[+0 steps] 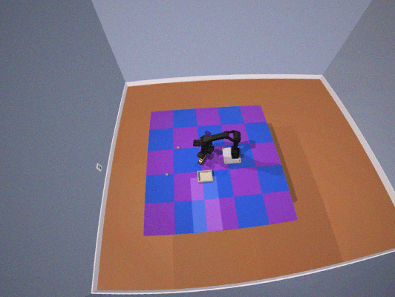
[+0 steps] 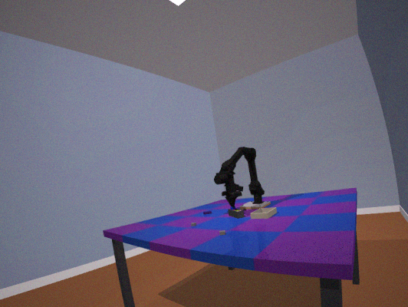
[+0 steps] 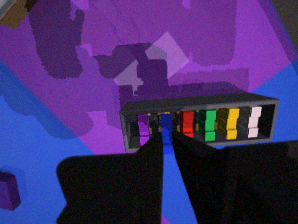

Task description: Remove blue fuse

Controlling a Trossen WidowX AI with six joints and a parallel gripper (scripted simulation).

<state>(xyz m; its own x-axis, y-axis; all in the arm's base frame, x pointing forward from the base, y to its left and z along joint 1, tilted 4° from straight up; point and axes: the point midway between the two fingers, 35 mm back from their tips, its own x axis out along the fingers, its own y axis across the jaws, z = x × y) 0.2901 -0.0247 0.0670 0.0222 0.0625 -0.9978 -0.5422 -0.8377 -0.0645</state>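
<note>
Right now my gripper tip is 21 cm to the right of the beige tray, 5 cm above it and 1 cm short of it. Also, from my gripper tip: blue fuse 1 cm below.
</note>
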